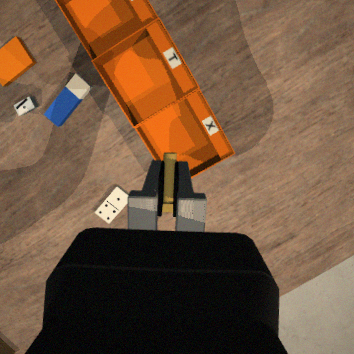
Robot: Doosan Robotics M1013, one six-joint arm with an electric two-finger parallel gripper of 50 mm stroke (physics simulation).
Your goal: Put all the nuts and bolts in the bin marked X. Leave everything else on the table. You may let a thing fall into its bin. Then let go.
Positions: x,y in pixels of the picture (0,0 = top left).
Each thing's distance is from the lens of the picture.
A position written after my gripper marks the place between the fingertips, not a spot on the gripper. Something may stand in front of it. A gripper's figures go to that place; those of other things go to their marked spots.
my gripper (168,177): 0.17 m
orange three-part bin (135,56): 0.34 m
